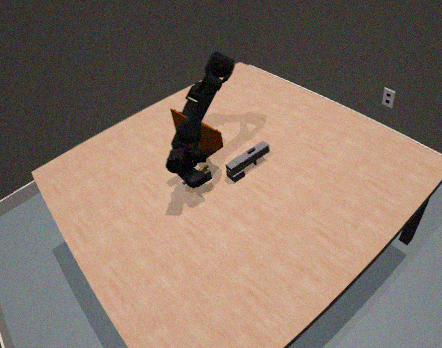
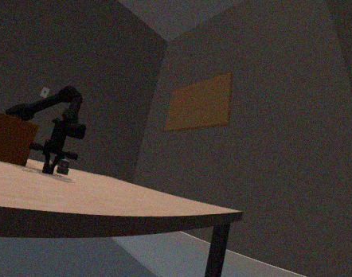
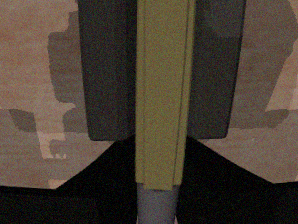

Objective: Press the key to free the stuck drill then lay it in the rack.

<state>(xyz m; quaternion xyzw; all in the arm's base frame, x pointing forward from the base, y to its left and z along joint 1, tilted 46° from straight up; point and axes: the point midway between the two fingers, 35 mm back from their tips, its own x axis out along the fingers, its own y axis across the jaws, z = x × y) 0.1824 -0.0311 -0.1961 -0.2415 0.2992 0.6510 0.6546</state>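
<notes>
Right now the drill is 4 cm to the left of my gripper tip and 4 cm above it.
</notes>
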